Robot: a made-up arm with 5 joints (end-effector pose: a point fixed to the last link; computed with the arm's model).
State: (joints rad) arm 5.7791 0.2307 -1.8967 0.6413 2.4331
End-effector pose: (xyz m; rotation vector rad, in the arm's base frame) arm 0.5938 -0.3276 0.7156 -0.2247 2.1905 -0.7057
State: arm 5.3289 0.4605 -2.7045 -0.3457 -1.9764
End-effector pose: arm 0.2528 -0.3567 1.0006 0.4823 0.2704 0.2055
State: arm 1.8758 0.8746 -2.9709 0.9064 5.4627
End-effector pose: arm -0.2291 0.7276 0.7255 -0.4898 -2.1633 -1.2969
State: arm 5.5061 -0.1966 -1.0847 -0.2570 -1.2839
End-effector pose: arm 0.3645 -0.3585 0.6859 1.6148 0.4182 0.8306
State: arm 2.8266 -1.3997 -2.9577 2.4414 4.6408
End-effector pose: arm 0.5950 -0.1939 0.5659 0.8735 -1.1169 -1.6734
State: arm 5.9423 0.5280 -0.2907 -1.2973 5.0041
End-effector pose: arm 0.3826 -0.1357 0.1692 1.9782 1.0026 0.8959
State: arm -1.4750 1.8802 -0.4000 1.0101 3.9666
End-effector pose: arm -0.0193 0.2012 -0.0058 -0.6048 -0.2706 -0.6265
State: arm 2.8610 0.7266 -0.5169 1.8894 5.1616
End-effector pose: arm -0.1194 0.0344 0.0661 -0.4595 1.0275 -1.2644
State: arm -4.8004 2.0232 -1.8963 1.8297 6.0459
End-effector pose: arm 0.0145 0.1643 -0.4002 0.8873 1.0308 -1.6411
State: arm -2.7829 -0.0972 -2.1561 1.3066 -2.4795
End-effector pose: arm -0.4100 -0.1537 0.9107 2.4299 -0.3715 -1.0986
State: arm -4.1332 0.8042 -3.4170 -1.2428 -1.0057
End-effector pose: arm -0.1375 0.2102 0.8351 -0.0059 0.8425 -1.8990
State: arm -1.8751 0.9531 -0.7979 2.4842 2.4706
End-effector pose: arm -0.0600 -0.1910 0.0874 -0.3765 -0.5479 -2.4777
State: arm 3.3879 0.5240 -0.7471 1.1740 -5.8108
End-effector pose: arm -0.3424 -0.0861 0.0144 0.2504 2.2057 0.4019
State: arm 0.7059 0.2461 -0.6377 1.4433 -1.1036
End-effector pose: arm 0.2326 0.1983 0.1072 -1.5805 -2.0113 1.4553
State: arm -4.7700 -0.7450 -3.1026 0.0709 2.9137
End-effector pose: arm -0.0382 -0.6621 0.8248 0.5197 -0.4380 1.2393
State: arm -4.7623 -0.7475 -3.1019 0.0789 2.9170
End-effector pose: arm -0.0331 -0.6633 0.8248 0.5162 -0.4331 1.2508
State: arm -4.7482 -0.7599 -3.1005 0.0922 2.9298
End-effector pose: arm -0.0240 -0.6699 0.8194 0.5161 -0.4325 1.2770
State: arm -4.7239 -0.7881 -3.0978 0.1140 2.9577
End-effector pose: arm -0.0079 -0.6846 0.8052 0.5215 -0.4385 1.3265
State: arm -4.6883 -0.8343 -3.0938 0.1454 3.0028
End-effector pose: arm 0.0170 -0.7075 0.7802 0.5333 -0.4528 1.4022
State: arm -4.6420 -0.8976 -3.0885 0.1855 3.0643
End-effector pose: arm 0.0519 -0.7358 0.7437 0.5520 -0.4760 1.5020
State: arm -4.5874 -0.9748 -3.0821 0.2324 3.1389
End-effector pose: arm 0.0962 -0.7654 0.6966 0.5771 -0.5077 1.6200
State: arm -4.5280 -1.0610 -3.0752 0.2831 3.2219
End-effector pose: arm 0.1476 -0.7915 0.6407 0.6075 -0.5473 1.7478
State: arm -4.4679 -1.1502 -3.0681 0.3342 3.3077
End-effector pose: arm 0.2022 -0.8107 0.5800 0.6412 -0.5928 1.8762
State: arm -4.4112 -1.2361 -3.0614 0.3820 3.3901
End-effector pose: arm 0.2551 -0.8213 0.5189 0.6762 -0.6414 1.9955
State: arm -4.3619 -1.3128 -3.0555 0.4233 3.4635
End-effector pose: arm 0.3014 -0.8245 0.4625 0.7094 -0.6894 2.0977
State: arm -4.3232 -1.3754 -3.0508 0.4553 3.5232
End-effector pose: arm 0.3375 -0.8230 0.4153 0.7384 -0.7328 2.1769
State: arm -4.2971 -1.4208 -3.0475 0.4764 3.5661
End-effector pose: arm 0.3616 -0.8201 0.3802 0.7609 -0.7680 2.2301
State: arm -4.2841 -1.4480 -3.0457 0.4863 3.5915
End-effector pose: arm 0.3736 -0.8184 0.3584 0.7757 -0.7927 2.2574
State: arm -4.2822 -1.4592 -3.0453 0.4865 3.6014
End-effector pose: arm 0.3757 -0.8188 0.3486 0.7836 -0.8072 2.2631
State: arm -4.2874 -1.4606 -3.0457 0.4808 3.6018
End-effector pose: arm 0.3715 -0.8209 0.3461 0.7870 -0.8153 2.2555
